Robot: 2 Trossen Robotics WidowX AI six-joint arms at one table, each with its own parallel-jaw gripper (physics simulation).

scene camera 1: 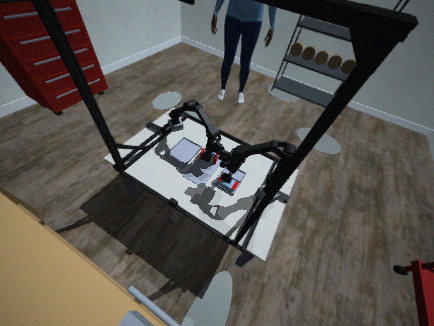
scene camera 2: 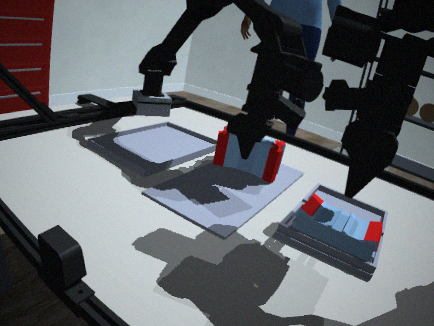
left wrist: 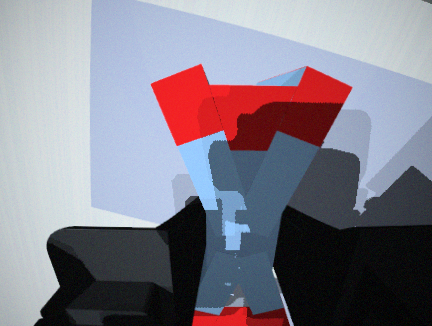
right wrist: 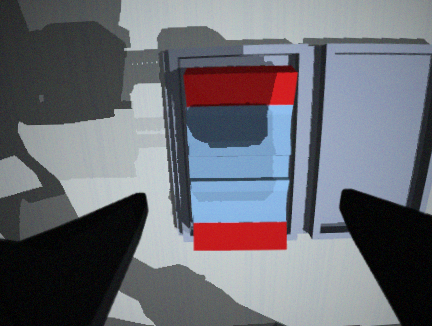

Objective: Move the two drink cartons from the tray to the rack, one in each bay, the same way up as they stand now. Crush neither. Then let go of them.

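Frame: origin at the left arm's base, x ahead, y left, z up, level; millimetres.
Seen in the pictures: left gripper, fingertip midpoint: (scene camera 2: 246,156) (left wrist: 232,199); right gripper, fingertip midpoint: (scene camera 1: 229,176) (scene camera 2: 353,186) (right wrist: 242,200); left arm's base, link origin: (scene camera 1: 175,121) (scene camera 2: 151,93).
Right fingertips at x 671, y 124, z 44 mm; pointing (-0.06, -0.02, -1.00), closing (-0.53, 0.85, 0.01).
Pixels of each thing's top centre, then the offset from my right fingertips to it.
- light-blue carton with red ends, top centre: (left wrist: 236,251) (scene camera 2: 252,135) (scene camera 1: 209,152) 248 mm back, 22 mm right, 20 mm down
- carton, top centre: (right wrist: 240,171) (scene camera 2: 343,215) (scene camera 1: 228,181) 1 mm ahead, 2 mm left, 49 mm down
- rack, top centre: (right wrist: 311,152) (scene camera 2: 342,217) (scene camera 1: 230,177) 32 mm back, 48 mm left, 80 mm down
- tray, top centre: (scene camera 2: 158,140) (scene camera 1: 183,151) 379 mm back, 171 mm right, 84 mm down
A light-blue carton with red ends (scene camera 1: 208,156) (scene camera 2: 274,165) (left wrist: 247,117) is pinched at its narrow middle by my left gripper (scene camera 2: 245,152) (left wrist: 232,199), low over the flat pad; whether it touches the pad I cannot tell. The other carton (scene camera 1: 229,183) (scene camera 2: 345,225) (right wrist: 240,165) sits in one bay of the rack (scene camera 2: 325,256) (right wrist: 304,135), red ends raised and blue middle dipping. The bay beside it holds no carton. My right gripper (right wrist: 242,200) is open above the carton in the rack, fingers apart from it. The tray (scene camera 1: 186,150) (scene camera 2: 165,142) is empty.
The flat lilac pad (scene camera 2: 235,217) (left wrist: 135,100) lies between tray and rack. The two arms stand close together above the pad and rack. A dark frame surrounds the table, with a black block (scene camera 2: 62,255) at its near edge. A person (scene camera 1: 241,45) stands behind the table.
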